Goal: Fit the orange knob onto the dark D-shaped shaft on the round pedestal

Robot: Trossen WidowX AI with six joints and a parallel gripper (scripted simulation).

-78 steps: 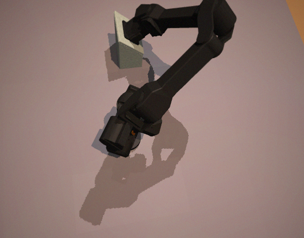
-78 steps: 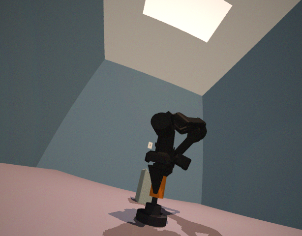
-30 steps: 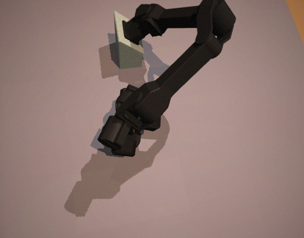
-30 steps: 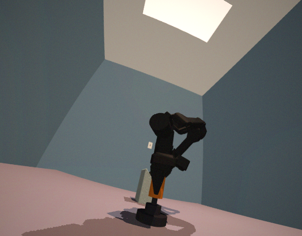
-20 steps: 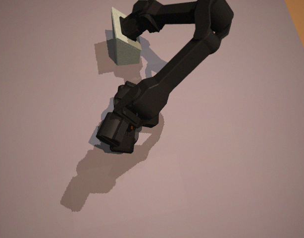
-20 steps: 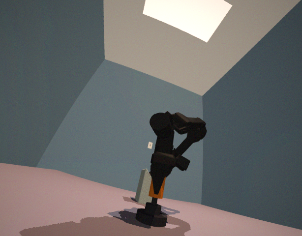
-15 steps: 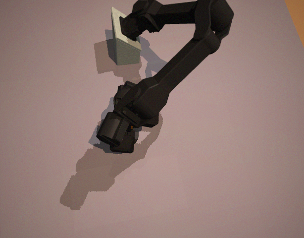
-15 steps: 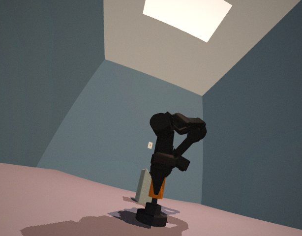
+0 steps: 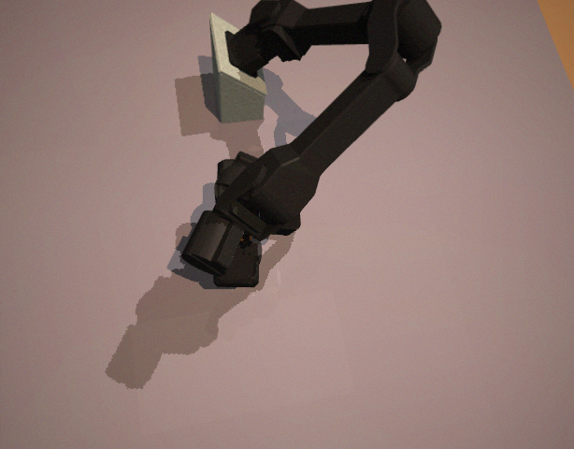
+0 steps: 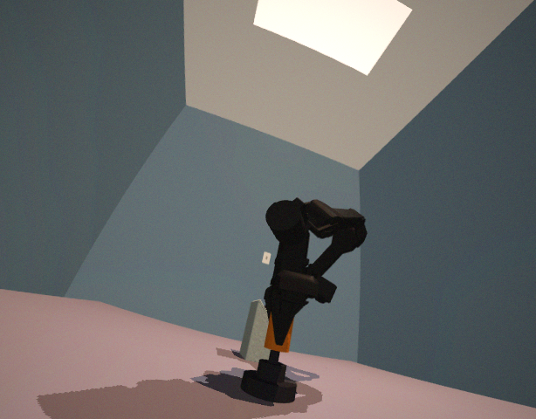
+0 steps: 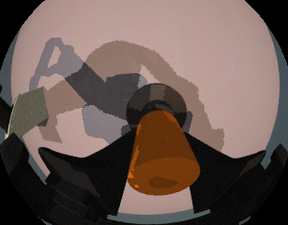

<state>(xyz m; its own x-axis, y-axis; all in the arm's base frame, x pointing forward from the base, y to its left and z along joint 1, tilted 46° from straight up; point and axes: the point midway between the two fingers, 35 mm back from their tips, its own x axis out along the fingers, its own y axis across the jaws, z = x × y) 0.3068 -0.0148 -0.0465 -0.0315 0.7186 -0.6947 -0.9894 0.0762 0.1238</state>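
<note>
Now: gripper tip 20 mm below the orange knob. Round my gripper tip: round pedestal 40 mm below.
</note>
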